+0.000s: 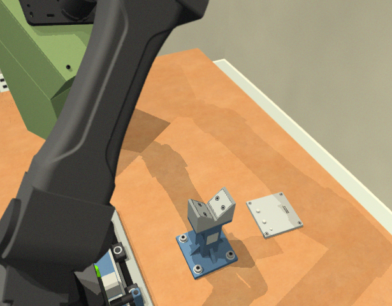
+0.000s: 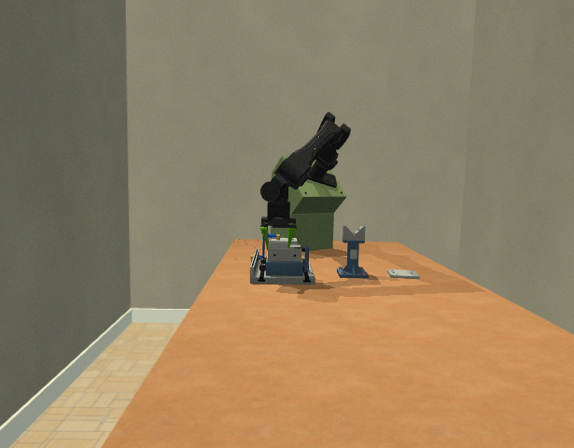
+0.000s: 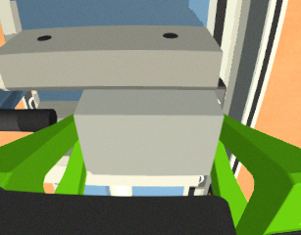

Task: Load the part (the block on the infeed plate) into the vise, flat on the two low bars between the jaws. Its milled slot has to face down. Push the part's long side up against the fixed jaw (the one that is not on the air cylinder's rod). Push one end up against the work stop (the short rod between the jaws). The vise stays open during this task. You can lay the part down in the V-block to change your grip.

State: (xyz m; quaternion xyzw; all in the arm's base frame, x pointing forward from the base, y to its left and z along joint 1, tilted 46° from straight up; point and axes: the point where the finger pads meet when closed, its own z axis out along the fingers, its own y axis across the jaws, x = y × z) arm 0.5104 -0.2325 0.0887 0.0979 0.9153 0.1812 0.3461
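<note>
The grey part lies right at my hand. Round my hand: fixed jaw 3 cm ahead, 2 cm to the left, 2 cm below; moving jaw 3 cm behind, 2 cm to the left, 2 cm below; work stop 1 cm ahead, 7 cm to the left.
</note>
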